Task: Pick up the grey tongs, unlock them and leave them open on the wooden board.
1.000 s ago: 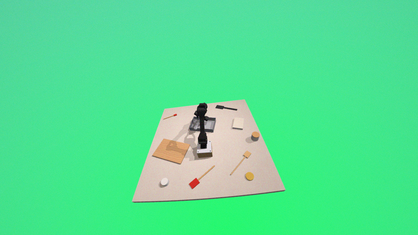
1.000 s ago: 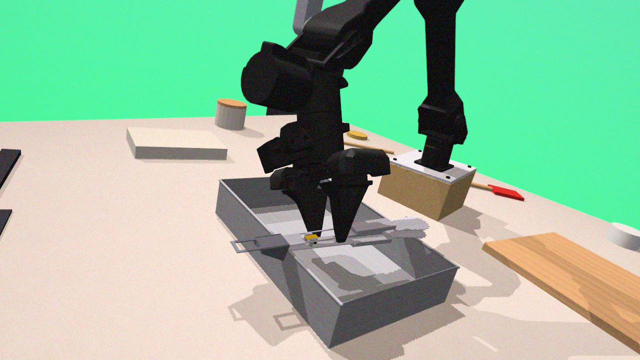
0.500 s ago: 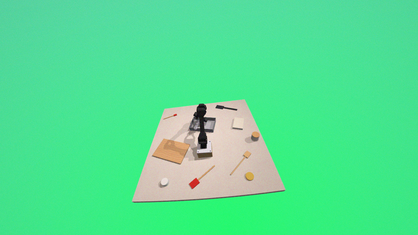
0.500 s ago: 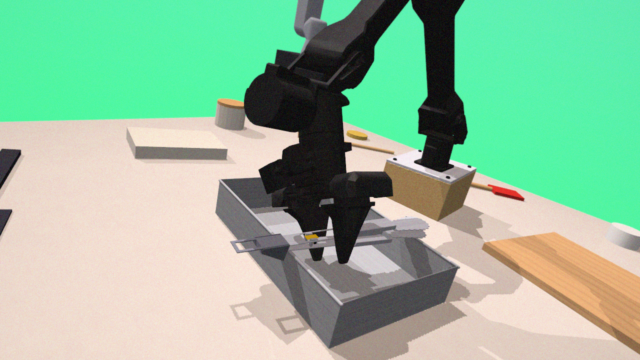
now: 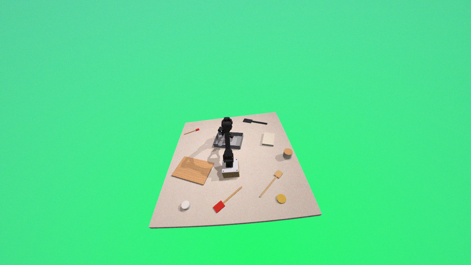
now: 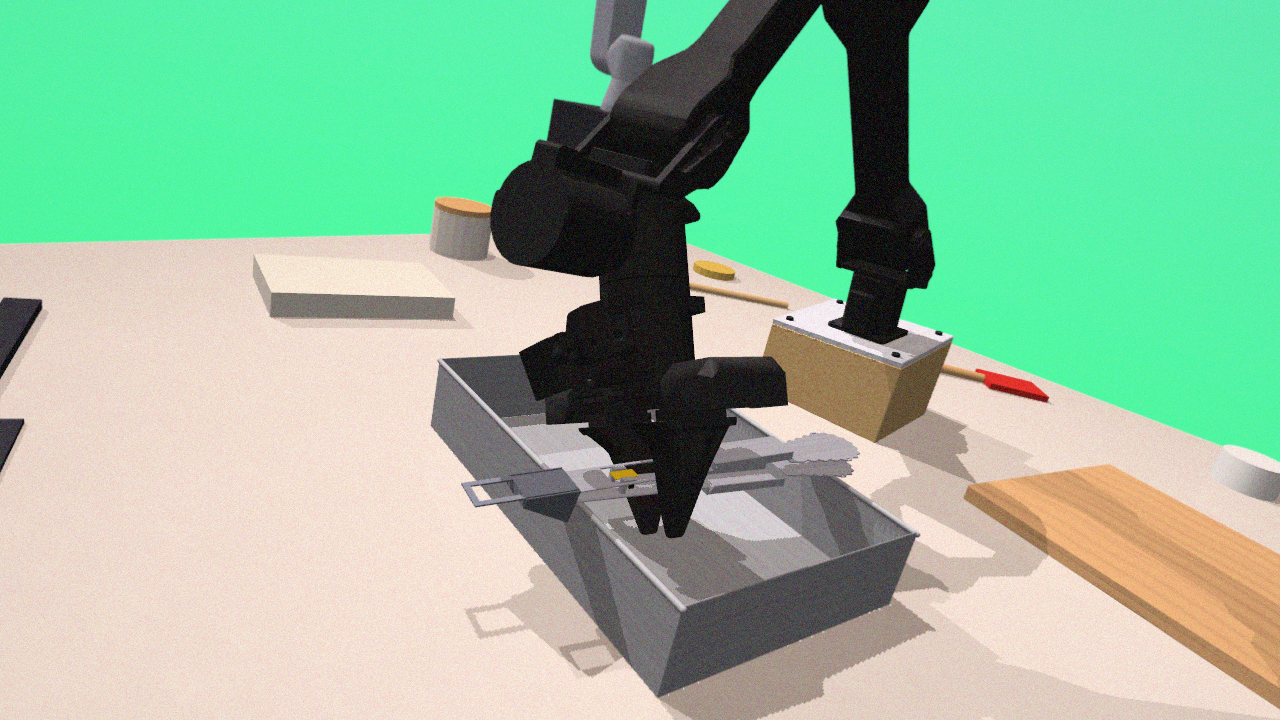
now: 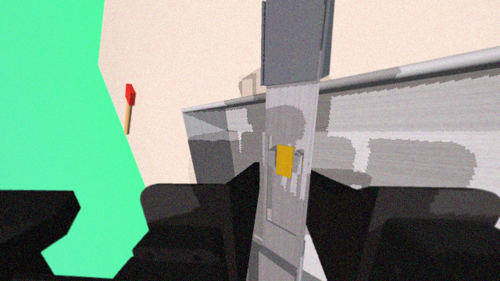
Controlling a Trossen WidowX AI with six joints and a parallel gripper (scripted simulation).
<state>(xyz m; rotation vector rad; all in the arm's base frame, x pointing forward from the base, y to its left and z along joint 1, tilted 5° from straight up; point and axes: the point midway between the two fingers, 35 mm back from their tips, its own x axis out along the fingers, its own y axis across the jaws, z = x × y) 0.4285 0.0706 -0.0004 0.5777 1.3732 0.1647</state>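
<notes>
My gripper tip is now 60 mm to the left of the grey roasting tin and 60 mm past it. Round my gripper tip: wooden board: 410 mm behind, 290 mm to the left, 30 mm below; then yellow lock piece: 30 mm to the right, 30 mm above, 20 mm ahead; then black spatula: 370 mm to the right, 270 mm ahead, 30 mm below.
</notes>
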